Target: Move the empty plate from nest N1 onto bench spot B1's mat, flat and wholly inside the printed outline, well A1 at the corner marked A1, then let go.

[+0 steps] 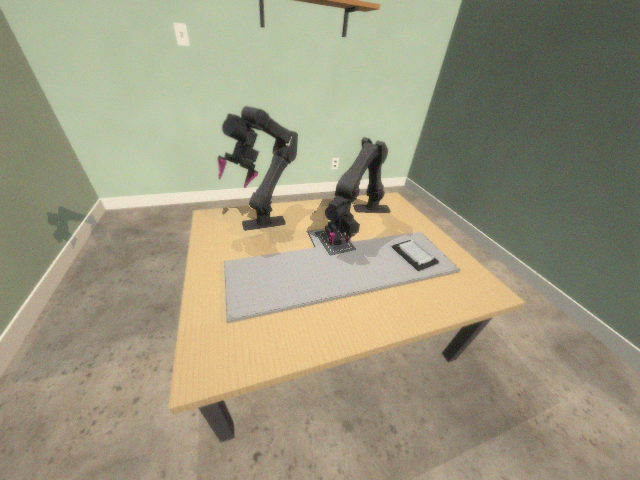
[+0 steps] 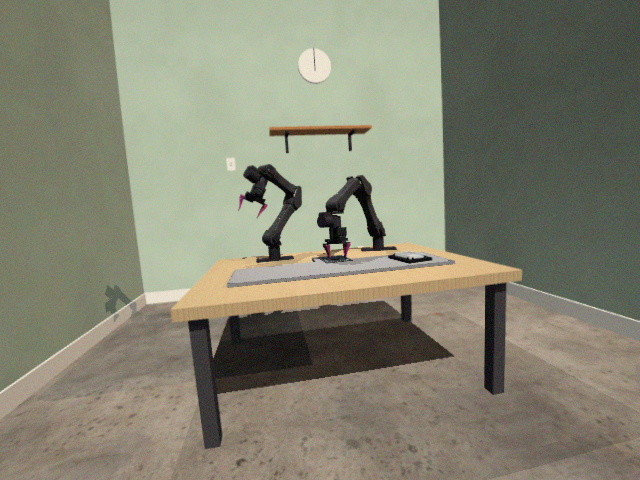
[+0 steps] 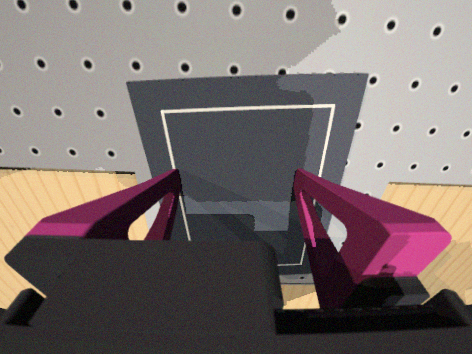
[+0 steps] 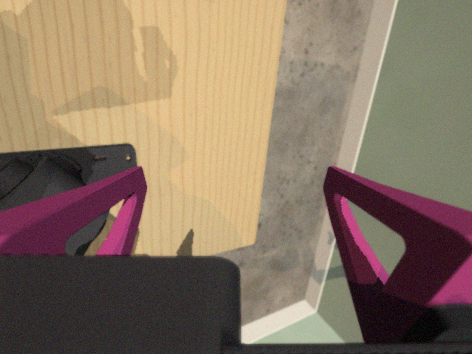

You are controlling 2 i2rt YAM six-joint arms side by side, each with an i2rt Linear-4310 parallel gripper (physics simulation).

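Frame: origin at the left arm's base, x ahead, y left, z up, level; metres.
Seen in the pictures: left gripper, fingertip midpoint: point(image 1: 339, 243) point(image 2: 337, 259) point(image 3: 237, 177); right gripper, fingertip midpoint: point(image 1: 232, 183) point(image 2: 247, 214) point(image 4: 235, 176); left arm's base, link origin: point(image 1: 371, 209) point(image 2: 378, 249); right arm's base, link origin: point(image 1: 264, 223) point(image 2: 275, 259) point(image 4: 53, 176).
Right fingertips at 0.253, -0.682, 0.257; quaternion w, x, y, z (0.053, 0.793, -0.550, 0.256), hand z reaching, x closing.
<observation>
Pixels of each thing's top centre, then the offset from my right fingertips to it, as dx, dy, dz. "spot": a spot on its surface instead. Level surfaces: height alone.
- pale plate, top centre: point(image 1: 416, 250) point(image 2: 409, 253) +0.150, +0.759, -0.218
- black nest, surface spot: point(image 1: 427, 266) spot: +0.230, +0.780, -0.235
- dark mat, surface height: dz -0.242
- white printed outline, surface spot: point(image 3: 250, 108) spot: +0.112, +0.440, -0.242
- grey perforated board, surface height: dz -0.244
A pale plate point(image 1: 415, 252) point(image 2: 411, 255) lies in a black nest point(image 1: 427, 266) at the right end of the grey board; no label is readable. A dark mat point(image 1: 342, 250) point(image 3: 235, 93) with a white printed outline point(image 3: 250, 108) lies at the board's back edge. No plate shows inside the outline, and no A1 mark is readable. My left gripper point(image 1: 340, 241) point(image 2: 337, 257) point(image 3: 237, 177) points down low over this mat, open and empty, away from the plate. My right gripper point(image 1: 233, 182) point(image 2: 248, 213) point(image 4: 235, 176) is open and empty, high above the table's back left.
The grey perforated board point(image 1: 289, 284) point(image 2: 289, 273) point(image 3: 60, 40) lies across the wooden table point(image 1: 330, 330) point(image 2: 351, 294). Both arm bases stand along the table's back. A wooden shelf point(image 2: 320, 130) hangs on the back wall, above the arms.
</observation>
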